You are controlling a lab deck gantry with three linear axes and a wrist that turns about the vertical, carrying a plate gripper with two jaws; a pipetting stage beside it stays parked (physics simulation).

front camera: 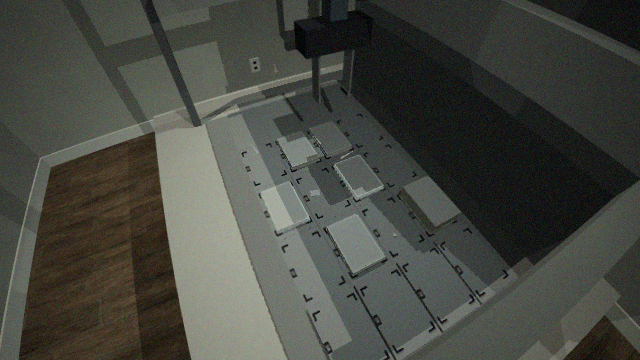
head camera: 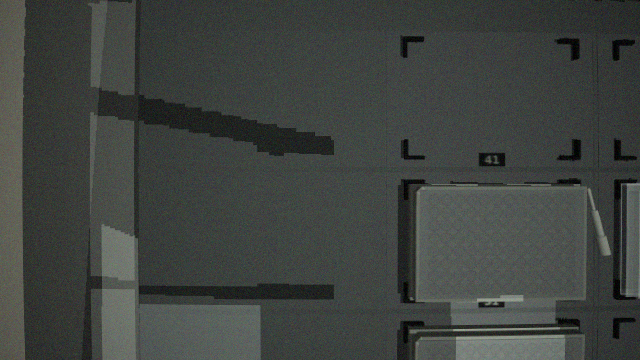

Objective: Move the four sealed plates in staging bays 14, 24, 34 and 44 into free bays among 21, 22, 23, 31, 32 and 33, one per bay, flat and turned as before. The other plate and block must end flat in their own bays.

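Seen in the pictures: gripper, fingertip midpoint: (front camera: 331, 96); robot's base, origin of the base link: (front camera: 242, 153).
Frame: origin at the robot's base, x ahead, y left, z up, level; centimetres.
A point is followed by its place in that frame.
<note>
My gripper (front camera: 333, 99) {z 16.0, x 6.4, y 25.7 cm} is open and empty, its two jaws hanging apart above the far end of the deck; it does not show in the head view. A sealed plate (front camera: 331, 139) {z 1.4, x 7.7, y 25.6 cm} (head camera: 500, 245) {z 1.4, x 6.2, y 25.6 cm} lies flat in bay 31. Another sealed plate (front camera: 300, 150) {z 1.4, x 7.8, y 15.4 cm} (head camera: 435, 350) {z 1.4, x 1.6, y 18.1 cm} lies beside it in bay 21. A third sealed plate (front camera: 358, 176) {z 1.4, x 23.4, y 25.4 cm} (head camera: 630, 240) {z 0.7, x 16.6, y 25.7 cm} is in bay 32, and a fourth sealed plate (front camera: 355, 244) {z 1.4, x 39.9, y 14.7 cm} lies in bay 23. The other plate (front camera: 286, 207) {z 1.4, x 23.9, y 4.5 cm} is flat in bay 12. The thicker block (front camera: 433, 201) {z 4.2, x 39.9, y 36.4 cm} sits flat in bay 43.
A thin pale pen-like rod (front camera: 347, 155) {z 0.3, x 14.6, y 27.2 cm} (head camera: 600, 225) {z 0.5, x 14.4, y 26.9 cm} lies between bays 31 and 32. A small pale piece (front camera: 314, 193) {z 0.1, x 22.4, y 12.9 cm} lies in bay 22. A tiny round bit (front camera: 395, 234) {z 0.5, x 41.7, y 24.7 cm} lies in bay 33. A dark upright post (front camera: 172, 65) {z 21.6, x -20.7, y -10.3 cm} stands at the far left corner.
</note>
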